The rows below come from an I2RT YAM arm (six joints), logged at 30 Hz.
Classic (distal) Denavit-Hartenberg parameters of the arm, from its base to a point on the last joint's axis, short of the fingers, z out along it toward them. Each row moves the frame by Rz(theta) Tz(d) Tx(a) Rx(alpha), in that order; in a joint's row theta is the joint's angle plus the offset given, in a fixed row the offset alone. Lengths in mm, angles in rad.
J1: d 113.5, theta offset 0, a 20, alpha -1.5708
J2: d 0, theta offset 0, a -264, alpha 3.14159
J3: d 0, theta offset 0.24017, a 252.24, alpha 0
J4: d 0, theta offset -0.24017, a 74, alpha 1.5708
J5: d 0, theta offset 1.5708, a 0, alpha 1.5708
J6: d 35.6, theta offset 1.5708, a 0, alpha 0
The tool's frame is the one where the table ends.
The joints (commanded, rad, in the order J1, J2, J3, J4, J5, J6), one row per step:
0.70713 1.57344 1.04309 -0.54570 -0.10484 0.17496
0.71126 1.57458 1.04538 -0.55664 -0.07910 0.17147
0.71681 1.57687 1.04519 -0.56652 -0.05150 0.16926
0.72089 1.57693 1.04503 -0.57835 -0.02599 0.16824
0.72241 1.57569 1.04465 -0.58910 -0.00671 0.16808
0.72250 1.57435 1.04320 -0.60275 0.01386 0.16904
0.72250 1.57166 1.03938 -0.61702 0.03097 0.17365
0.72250 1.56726 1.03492 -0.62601 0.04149 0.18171
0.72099 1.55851 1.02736 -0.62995 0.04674 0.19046
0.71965 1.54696 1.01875 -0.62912 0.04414 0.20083
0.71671 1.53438 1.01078 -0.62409 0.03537 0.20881
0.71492 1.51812 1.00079 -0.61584 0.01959 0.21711
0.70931 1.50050 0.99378 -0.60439 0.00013 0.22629
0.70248 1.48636 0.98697 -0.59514 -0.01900 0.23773
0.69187 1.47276 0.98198 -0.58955 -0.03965 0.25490
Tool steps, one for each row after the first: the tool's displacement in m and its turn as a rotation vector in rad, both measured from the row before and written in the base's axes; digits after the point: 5 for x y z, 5 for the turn. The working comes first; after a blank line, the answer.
Tool pose at each row, in the base's axes (x y z in m, rotation vector in rad; the steps are taken from these numbers as rounded here):
0.23655 0.20704 0.20904 -0.74652 2.60264 0.42033
0.23589 0.20699 0.20874 -0.74831 2.60547 0.38339
0.23482 0.20706 0.20746 -0.75046 2.61005 0.34352
0.23370 0.20657 0.20678 -0.75017 2.61500 0.30619
0.23291 0.20560 0.20650 -0.74747 2.61978 0.27719
0.23208 0.20393 0.20583 -0.74213 2.62837 0.24432
0.23074 0.20193 0.20487 -0.73389 2.64034 0.21573
0.22943 0.20027 0.20446 -0.72195 2.64924 0.19969
0.22797 0.19813 0.20462 -0.70728 2.65438 0.19352
0.22633 0.19628 0.20544 -0.69179 2.65624 0.20140
0.22518 0.19452 0.20687 -0.67807 2.65387 0.21926
0.22334 0.19297 0.20885 -0.66704 2.64849 0.24899
0.22265 0.19110 0.21218 -0.64976 2.63807 0.28649
0.22227 0.18905 0.21451 -0.62957 2.63326 0.32063
0.22252 0.18619 0.21702 -0.59844 2.63354 0.35579

-0.00066 -0.00005 -0.00030 -0.02464 -0.00867 -0.00492
-0.00107 0.00007 -0.00128 -0.02729 -0.00747 -0.00521
-0.00112 -0.00049 -0.00068 -0.02540 -0.00626 -0.00648
-0.00079 -0.00097 -0.00028 -0.01958 -0.00407 -0.00682
-0.00083 -0.00167 -0.00067 -0.02272 -0.00169 -0.00961
-0.00134 -0.00200 -0.00096 -0.02034 0.00245 -0.01131
-0.00131 -0.00166 -0.00041 -0.01056 0.00236 -0.01163
-0.00146 -0.00214 0.00016 -0.00255 0.00090 -0.01162
-0.00164 -0.00185 0.00082 0.00770 0.00112 -0.00979
-0.00115 -0.00176 0.00143 0.01503 -0.00009 -0.00666
-0.00184 -0.00155 0.00198 0.02311 0.00055 -0.00275
-0.00069 -0.00187 0.00333 0.03076 -0.00271 -0.00544
-0.00038 -0.00205 0.00233 0.02761 0.00189 -0.00841
0.00025 -0.00286 0.00251 0.02892 0.00636 -0.01621

